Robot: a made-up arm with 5 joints.
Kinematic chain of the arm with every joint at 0, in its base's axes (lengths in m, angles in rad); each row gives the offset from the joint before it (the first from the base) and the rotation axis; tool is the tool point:
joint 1: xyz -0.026 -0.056 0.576 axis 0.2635 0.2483 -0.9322
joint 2: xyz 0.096 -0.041 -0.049 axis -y
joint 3: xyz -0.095 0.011 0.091 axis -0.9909 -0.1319 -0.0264
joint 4: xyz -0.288 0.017 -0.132 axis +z
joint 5: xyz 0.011 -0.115 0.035 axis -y
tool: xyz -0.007 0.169 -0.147
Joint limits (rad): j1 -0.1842..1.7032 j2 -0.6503..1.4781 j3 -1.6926..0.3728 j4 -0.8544..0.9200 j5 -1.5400..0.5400
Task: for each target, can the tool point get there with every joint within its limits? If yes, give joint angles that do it. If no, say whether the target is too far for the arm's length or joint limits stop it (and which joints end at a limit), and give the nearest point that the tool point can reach.
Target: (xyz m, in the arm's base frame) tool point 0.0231 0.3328 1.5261
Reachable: no: too far | nearest point -0.0091 0.1087 1.0042 | short by 0.569 m
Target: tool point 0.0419 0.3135 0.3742
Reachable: yes | joints 1.3718 0.6262 -0.4106 -0.5905 -0.5200
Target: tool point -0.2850 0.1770 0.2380
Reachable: yes | joints 0.6669 0.5746 0.0585 0.3176 -0.8732
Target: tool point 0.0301 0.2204 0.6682
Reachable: yes | joints 1.2968 -0.2028 -0.6429 -0.3354 0.2346
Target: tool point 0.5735 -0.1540 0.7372
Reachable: no: joint limits stop it (at a limit: joint 1, joint 2, joint 5) | nearest point 0.1659 -0.0793 0.8422 | short by 0.427 m
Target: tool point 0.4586 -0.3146 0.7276
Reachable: no: joint limits stop it (at a limit: joint 1, joint 2, joint 5) | nearest point 0.1446 -0.1473 0.8498 | short by 0.376 m
